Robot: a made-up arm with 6 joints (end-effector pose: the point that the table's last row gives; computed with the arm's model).
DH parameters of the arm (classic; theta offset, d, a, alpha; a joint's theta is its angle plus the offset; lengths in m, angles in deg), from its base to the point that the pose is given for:
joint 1: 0 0.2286 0 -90
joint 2: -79.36 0 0.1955 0
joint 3: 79.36 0 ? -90
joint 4: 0 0.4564 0 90
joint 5: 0 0 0.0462 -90
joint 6: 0 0.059 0 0
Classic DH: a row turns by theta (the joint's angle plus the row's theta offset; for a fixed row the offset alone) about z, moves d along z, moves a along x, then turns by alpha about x.
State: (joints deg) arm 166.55 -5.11 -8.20 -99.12 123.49 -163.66
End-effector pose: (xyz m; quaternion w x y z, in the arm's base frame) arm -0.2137 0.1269 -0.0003 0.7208 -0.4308 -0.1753 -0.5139
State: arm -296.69 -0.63 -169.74 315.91 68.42 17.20
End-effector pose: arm 0.0443 0.0294 0.9476 0.2157 -0.6092 -0.0590 -0.7609
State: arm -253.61 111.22 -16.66 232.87 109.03 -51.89
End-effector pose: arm 0.1459 -0.2957 0.0180 0.2998 -0.8895 0.0780 -0.3358
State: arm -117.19 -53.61 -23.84 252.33 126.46 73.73
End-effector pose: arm -0.2196 -0.2713 0.3950 0.6431 -0.2176 -0.5186 -0.5198
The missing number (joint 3, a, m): 0.1033
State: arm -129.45 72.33 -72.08 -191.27 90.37 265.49
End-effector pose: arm -0.2155 -0.2802 -0.2504 0.1989 -0.1452 -0.6913 0.6794
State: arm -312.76 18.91 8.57 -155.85 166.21 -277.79
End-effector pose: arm 0.0493 0.0178 -0.0377 0.5785 0.0798 0.3362 0.7389
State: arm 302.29 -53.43 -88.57 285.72 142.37 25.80
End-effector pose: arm -0.0212 -0.0973 0.7686 0.3552 0.2770 -0.8867 -0.1042
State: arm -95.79 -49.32 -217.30 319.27 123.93 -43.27
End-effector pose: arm 0.0106 0.5879 0.3619 0.8001 0.1204 -0.4337 0.3965
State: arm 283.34 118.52 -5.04 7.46 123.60 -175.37
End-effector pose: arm -0.0561 0.2786 0.2625 0.7057 0.2614 0.4040 -0.5201
